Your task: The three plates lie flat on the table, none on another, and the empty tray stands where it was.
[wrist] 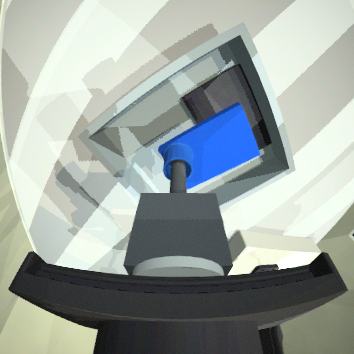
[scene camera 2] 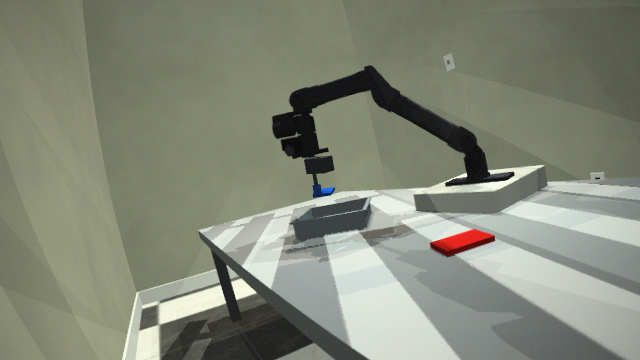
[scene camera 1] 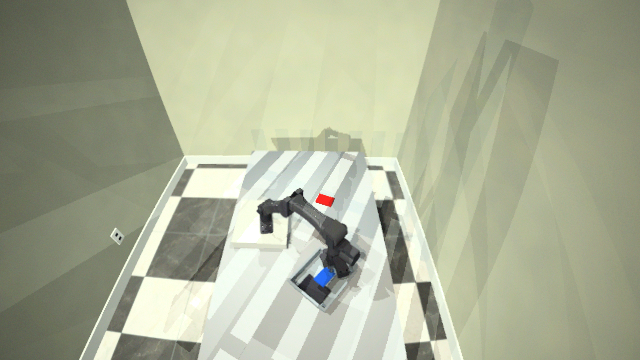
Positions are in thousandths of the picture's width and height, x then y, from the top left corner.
Note:
My suction cup (scene camera 2: 491, 460) holds a blue plate (wrist: 634, 397), which touches nothing else. A black plate (wrist: 651, 244) sits on a grey tray (scene camera 2: 485, 621). A red plate (scene camera 2: 726, 671) rests on the table.
The grey tray also shows in the wrist view (wrist: 355, 391) and in scene camera 1 (scene camera 1: 490, 738). My suction cup shows as well in the wrist view (wrist: 501, 422). The wrist view misses the red plate, which is hidden by my suction cup.

